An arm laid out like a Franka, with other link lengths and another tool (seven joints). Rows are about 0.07 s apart.
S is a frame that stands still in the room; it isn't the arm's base.
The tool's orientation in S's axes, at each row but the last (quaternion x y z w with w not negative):
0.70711 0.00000 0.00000 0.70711
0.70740 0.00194 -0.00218 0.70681
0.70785 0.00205 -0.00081 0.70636
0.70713 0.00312 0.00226 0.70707
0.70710 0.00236 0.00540 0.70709
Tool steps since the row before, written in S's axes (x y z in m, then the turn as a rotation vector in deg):
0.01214 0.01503 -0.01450 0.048 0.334 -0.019
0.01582 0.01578 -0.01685 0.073 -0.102 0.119
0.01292 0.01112 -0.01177 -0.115 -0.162 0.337
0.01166 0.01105 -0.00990 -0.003 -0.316 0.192
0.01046 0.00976 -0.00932 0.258 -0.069 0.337
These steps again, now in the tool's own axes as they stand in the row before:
0.01214 -0.01450 -0.01503 0.048 -0.019 -0.334
0.01591 -0.01677 -0.01577 0.072 0.120 0.102
0.01299 -0.01174 -0.01107 -0.117 0.337 0.161
0.01176 -0.00989 -0.01096 -0.006 0.192 0.316
0.01053 -0.00937 -0.00964 0.259 0.336 0.072

